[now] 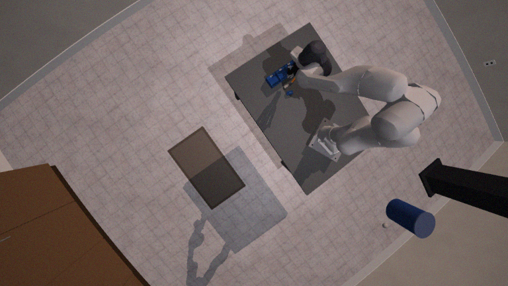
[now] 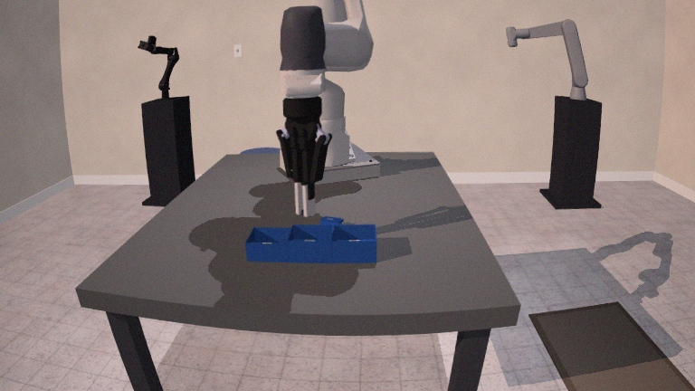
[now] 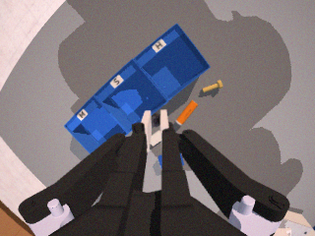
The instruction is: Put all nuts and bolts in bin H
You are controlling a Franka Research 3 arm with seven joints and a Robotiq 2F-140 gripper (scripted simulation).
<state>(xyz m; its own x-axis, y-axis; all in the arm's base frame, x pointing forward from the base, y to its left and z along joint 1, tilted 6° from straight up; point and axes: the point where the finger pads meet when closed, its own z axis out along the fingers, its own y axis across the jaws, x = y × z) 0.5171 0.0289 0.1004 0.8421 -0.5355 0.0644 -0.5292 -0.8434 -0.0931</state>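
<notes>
The blue bin is 8 cm below my hand, 5 cm ahead of it and 2 cm to the left of it. Round my hand: orange stick-like thing 9 cm below, 4 cm to the right, 4 cm behind; then blue block 10 cm behind, 9 cm below, 5 cm to the left; then dark round piece 3 cm below.
</notes>
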